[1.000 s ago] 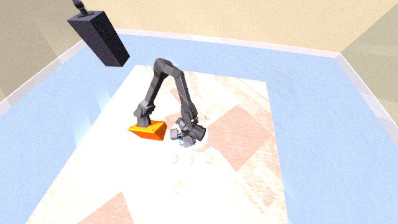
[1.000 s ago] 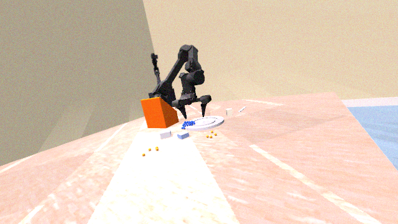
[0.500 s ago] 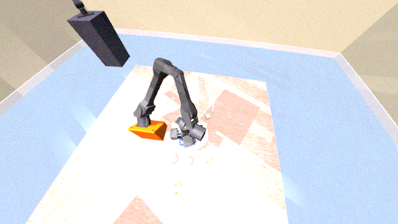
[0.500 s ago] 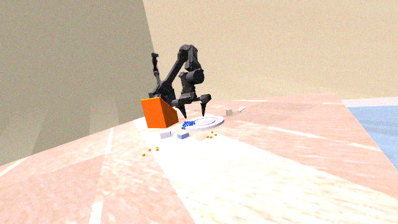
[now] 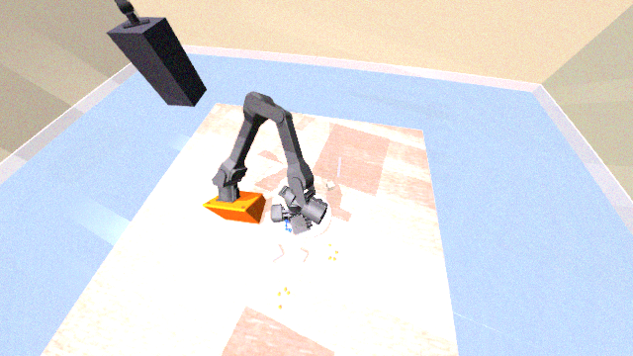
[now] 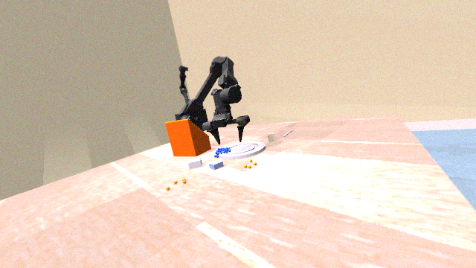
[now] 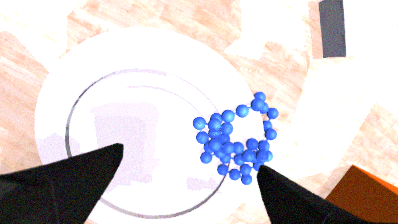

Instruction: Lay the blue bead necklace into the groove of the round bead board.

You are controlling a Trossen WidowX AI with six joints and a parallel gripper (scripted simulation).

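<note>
Right now the round white bead board is 30 mm to the left of my gripper tip, 30 mm below it and 30 mm ahead of it. Round my gripper tip: white block (140 mm to the right, 70 mm behind, 30 mm below); then light blue cube (140 mm to the right, 30 mm below, 20 mm ahead); then beige cube (170 mm to the left, 120 mm ahead, 30 mm below).
</note>
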